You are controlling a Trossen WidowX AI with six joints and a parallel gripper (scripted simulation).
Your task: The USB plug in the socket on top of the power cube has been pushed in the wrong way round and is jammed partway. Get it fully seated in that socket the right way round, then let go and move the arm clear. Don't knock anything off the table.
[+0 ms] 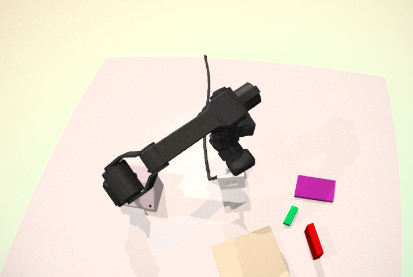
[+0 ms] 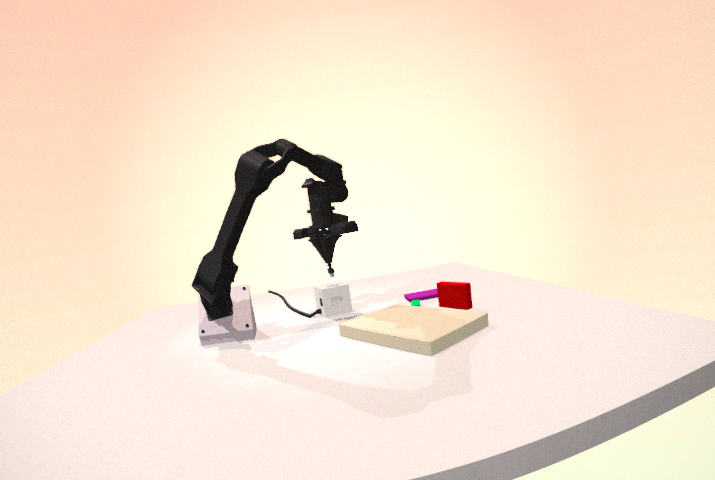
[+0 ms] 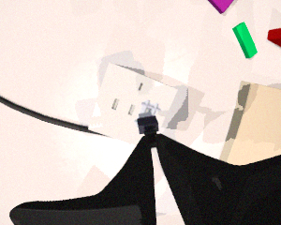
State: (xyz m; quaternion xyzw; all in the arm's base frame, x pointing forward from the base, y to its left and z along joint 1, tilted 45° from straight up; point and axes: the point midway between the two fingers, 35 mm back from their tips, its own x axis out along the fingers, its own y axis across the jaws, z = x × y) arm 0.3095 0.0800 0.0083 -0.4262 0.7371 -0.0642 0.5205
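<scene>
My gripper tip is 20 mm above the dark USB plug. From my gripper tip the other things lie so: red block 240 mm ahead, 210 mm to the right, 110 mm below; magenta flat block 260 mm ahead, 30 mm to the right, 130 mm below; green block 180 mm ahead, 120 mm to the right, 130 mm below.
</scene>
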